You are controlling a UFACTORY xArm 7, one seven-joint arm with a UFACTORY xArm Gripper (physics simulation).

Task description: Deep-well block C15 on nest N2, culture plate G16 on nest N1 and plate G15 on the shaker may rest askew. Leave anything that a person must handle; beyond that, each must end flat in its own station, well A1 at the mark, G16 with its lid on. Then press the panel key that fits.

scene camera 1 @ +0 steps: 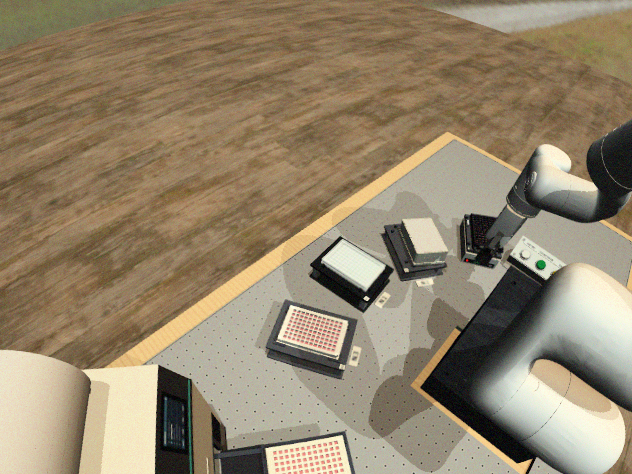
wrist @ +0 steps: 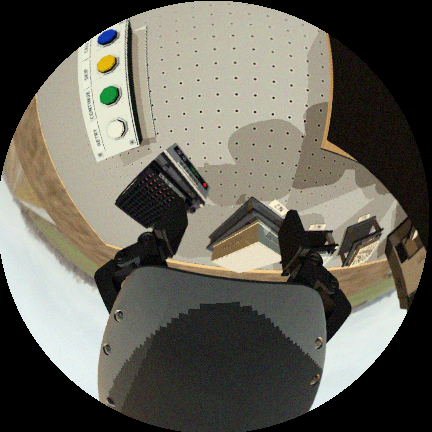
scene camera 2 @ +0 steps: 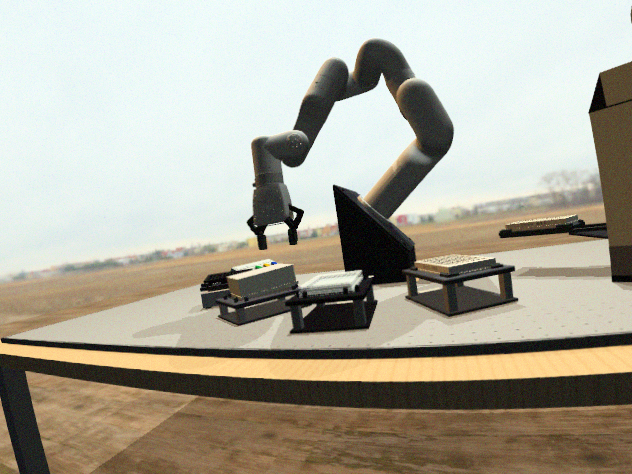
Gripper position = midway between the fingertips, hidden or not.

My gripper (scene camera 2: 278,247) is open, with nothing in its grasp. Also in view: a cream plate (scene camera 1: 421,238). Also in view: a button box (wrist: 113,85) and a shaker unit (scene camera 1: 468,255).
The cream plate is seen too in the wrist view (wrist: 254,245). My gripper also shows in scene camera 1 (scene camera 1: 488,252) and in the wrist view (wrist: 234,215). The shaker unit shows as well in the wrist view (wrist: 172,160).
